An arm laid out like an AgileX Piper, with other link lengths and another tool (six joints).
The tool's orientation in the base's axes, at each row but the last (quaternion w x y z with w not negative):
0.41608, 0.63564, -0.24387, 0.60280
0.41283, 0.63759, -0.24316, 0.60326
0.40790, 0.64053, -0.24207, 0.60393
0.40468, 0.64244, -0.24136, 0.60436
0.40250, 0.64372, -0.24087, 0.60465
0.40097, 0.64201, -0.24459, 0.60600
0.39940, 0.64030, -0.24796, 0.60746
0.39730, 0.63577, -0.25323, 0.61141
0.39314, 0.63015, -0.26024, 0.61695
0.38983, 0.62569, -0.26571, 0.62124
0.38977, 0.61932, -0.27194, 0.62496
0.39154, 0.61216, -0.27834, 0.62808
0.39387, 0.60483, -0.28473, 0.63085
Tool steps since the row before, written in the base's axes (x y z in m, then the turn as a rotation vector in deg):
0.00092, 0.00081, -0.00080, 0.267, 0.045, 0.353
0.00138, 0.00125, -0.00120, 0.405, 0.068, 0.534
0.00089, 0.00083, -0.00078, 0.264, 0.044, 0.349
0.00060, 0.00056, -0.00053, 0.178, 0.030, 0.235
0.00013, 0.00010, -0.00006, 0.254, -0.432, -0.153
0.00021, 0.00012, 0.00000, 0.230, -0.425, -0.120
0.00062, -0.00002, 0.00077, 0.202, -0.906, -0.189
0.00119, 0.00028, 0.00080, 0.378, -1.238, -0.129
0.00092, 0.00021, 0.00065, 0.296, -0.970, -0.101
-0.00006, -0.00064, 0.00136, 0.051, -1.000, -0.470
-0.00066, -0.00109, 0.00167, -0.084, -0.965, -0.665
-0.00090, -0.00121, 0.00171, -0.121, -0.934, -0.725
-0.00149, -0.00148, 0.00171, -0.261, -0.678, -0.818
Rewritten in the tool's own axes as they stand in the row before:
-0.00048, -0.00137, -0.00021, 0.392, -0.158, 0.139
-0.00072, -0.00207, -0.00032, 0.593, -0.240, 0.211
-0.00047, -0.00135, -0.00021, 0.387, -0.156, 0.138
-0.00032, -0.00091, -0.00014, 0.261, -0.105, 0.093
-0.00002, -0.00017, -0.00001, -0.186, 0.005, 0.490
0.00005, -0.00024, 0.00002, -0.156, 0.027, 0.472
0.00083, -0.00032, 0.00042, -0.308, 0.304, 0.843
0.00098, -0.00096, 0.00051, -0.282, 0.358, 1.218
0.00077, -0.00075, 0.00040, -0.221, 0.280, 0.955
0.00124, 0.00062, 0.00059, -0.610, 0.439, 0.811
0.00144, 0.00138, 0.00067, -0.807, 0.503, 0.690
0.00145, 0.00162, 0.00067, -0.863, 0.510, 0.638
0.00140, 0.00223, 0.00062, -0.922, 0.481, 0.339

